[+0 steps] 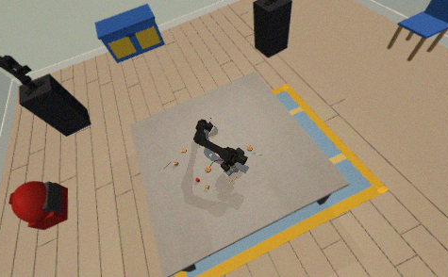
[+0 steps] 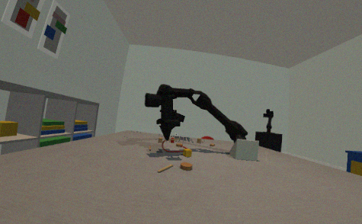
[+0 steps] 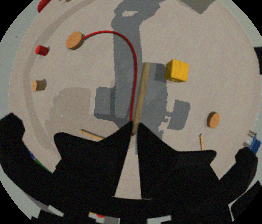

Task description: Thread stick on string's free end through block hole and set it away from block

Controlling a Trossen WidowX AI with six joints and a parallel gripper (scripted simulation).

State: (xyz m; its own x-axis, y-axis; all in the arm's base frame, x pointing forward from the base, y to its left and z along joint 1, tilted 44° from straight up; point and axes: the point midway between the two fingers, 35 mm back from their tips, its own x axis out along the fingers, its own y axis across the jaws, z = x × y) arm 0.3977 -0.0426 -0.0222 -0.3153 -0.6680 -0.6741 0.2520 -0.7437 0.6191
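My gripper tip is 100 mm past the yellow wooden block, 40 mm above it and 30 mm to the right of it. The rest, counted from my gripper tip: small red piece 280 mm to the right, 60 mm behind, 40 mm below.
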